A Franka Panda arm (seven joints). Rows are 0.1 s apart.
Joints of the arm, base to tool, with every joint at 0 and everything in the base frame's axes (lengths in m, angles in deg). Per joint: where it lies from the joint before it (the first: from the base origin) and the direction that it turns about. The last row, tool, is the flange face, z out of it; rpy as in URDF.
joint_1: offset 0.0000 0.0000 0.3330 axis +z
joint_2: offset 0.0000 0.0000 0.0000 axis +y
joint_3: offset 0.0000 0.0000 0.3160 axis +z
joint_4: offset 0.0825 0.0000 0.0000 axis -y
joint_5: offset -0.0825 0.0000 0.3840 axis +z
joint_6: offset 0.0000 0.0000 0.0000 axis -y
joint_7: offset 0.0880 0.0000 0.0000 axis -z
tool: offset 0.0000 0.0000 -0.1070 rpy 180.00 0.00 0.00
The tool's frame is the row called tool.
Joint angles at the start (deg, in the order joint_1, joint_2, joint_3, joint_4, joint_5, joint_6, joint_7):
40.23 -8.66 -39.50 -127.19 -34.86 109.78 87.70
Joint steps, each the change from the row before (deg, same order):
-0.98 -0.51 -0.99 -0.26 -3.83 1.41 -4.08
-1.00 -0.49 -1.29 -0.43 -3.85 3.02 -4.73
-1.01 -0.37 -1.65 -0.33 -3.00 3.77 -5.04
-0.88 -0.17 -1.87 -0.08 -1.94 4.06 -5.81
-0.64 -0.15 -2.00 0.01 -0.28 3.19 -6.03
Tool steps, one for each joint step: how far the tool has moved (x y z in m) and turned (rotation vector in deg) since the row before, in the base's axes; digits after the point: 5 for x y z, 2 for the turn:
0.00089 -0.01958 0.00347 -2.11 0.51 4.19
0.00203 -0.01977 0.00319 -1.72 0.00 5.22
0.00199 -0.02070 0.00308 -1.03 -0.14 5.12
0.00196 -0.02009 0.00344 -0.49 0.12 5.32
-0.00038 -0.01935 0.00234 0.36 0.76 4.32

